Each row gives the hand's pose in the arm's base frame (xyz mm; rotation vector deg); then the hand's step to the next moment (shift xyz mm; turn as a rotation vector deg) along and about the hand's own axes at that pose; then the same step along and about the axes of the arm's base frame.
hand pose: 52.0 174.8 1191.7 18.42 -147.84 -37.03
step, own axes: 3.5 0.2 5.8 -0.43 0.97 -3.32
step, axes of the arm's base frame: -5.9 1.3 -3.1 1.87 -0.31 2.92
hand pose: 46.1 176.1 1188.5 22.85 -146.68 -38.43
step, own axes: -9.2 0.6 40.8 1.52 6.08 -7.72
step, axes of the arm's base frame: -12.7 19.8 -34.6 1.61 1.53 9.69
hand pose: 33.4 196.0 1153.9 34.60 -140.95 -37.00
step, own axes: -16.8 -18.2 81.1 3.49 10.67 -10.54
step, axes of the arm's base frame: -29.1 20.3 -77.0 0.45 3.20 15.05
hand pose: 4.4 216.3 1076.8 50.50 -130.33 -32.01
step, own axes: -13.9 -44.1 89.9 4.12 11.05 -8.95
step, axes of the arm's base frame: -33.8 -6.4 -95.0 -1.17 3.27 14.39
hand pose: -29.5 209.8 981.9 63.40 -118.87 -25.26
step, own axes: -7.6 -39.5 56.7 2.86 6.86 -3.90
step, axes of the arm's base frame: -16.6 -18.5 -64.9 -2.06 1.72 7.95
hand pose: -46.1 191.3 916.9 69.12 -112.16 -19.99
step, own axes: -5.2 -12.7 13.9 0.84 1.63 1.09
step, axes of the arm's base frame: -1.2 -4.4 -19.0 -2.03 -0.06 0.66
